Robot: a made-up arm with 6 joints.
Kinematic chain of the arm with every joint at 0, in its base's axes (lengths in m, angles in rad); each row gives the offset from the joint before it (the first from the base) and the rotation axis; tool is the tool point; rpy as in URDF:
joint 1: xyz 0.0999 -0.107 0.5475 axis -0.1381 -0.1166 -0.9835
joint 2: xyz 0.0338 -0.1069 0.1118 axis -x
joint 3: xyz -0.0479 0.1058 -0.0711 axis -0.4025 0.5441 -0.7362
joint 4: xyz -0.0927 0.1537 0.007 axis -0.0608 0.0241 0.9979
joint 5: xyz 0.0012 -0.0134 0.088 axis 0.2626 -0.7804 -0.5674
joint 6: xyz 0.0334 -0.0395 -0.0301 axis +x
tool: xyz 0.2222 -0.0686 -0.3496 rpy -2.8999 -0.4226 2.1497
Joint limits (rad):
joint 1: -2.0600..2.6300
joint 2: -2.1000..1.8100
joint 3: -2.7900..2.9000
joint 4: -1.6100..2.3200
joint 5: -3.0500..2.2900
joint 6: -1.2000..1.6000
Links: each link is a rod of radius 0.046 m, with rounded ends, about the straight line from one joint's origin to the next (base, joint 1, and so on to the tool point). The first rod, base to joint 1, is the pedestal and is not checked.
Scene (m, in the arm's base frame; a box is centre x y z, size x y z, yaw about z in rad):
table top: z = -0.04
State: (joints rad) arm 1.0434 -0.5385 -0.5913 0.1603 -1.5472 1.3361
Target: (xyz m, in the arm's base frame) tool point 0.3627 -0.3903 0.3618
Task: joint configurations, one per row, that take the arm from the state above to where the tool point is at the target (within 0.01 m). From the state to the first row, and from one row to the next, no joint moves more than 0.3 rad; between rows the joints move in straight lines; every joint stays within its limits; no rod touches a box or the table.
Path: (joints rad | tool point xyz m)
1: 1.2806 -0.3595 -0.4017 -0.0086 -1.3411 1.3787 | 0.3128 0.3589 0.4307
2: 1.5177 -0.1805 -0.2121 -0.1775 -1.1350 1.4214 | 0.5189 0.1665 0.4247
3: 1.7549 -0.0015 -0.0226 -0.3464 -0.9289 1.4640 | 0.5503 -0.1377 0.3912
4: 1.9921 0.1775 0.1670 -0.5152 -0.7228 1.5067 | 0.3627 -0.3903 0.3618

